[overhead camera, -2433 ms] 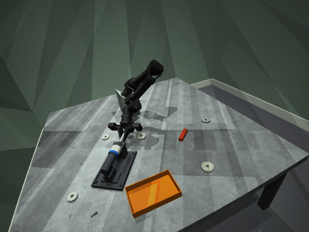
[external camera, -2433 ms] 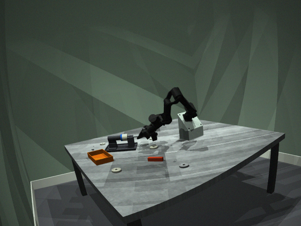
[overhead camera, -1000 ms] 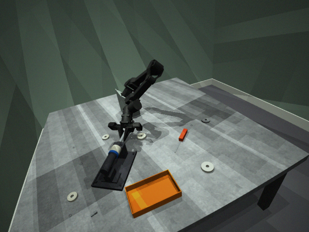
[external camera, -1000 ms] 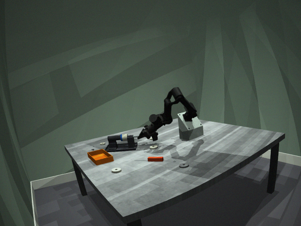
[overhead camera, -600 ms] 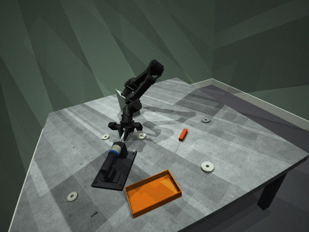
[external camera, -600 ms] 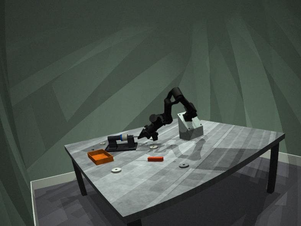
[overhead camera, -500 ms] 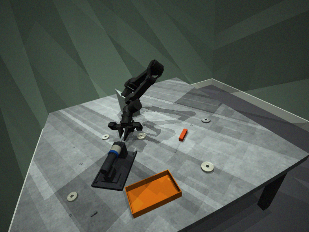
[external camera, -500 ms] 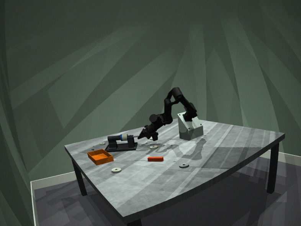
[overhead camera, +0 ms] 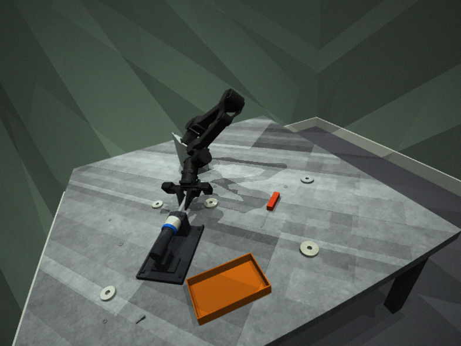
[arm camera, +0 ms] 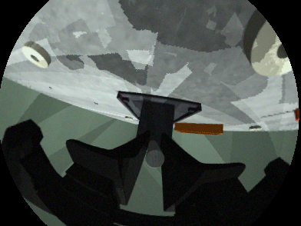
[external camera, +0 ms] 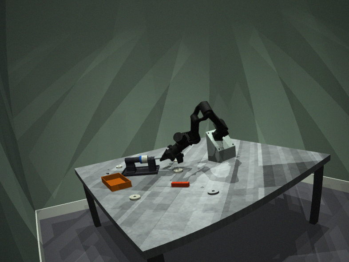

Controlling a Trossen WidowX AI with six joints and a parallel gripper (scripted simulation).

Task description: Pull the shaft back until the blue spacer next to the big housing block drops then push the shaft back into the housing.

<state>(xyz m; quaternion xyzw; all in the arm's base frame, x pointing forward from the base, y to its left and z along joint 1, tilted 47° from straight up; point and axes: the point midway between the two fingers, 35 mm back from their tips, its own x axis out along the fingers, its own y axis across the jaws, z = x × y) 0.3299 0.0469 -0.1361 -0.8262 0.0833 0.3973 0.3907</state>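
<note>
The grey shaft lies 4 cm ahead of my gripper tip, 2 cm to the right of it and 2 cm above it. Round my gripper tip: orange tray 31 cm ahead, 7 cm to the left, 5 cm below; then blue spacer 10 cm ahead, 5 cm to the right, 2 cm above.
</note>
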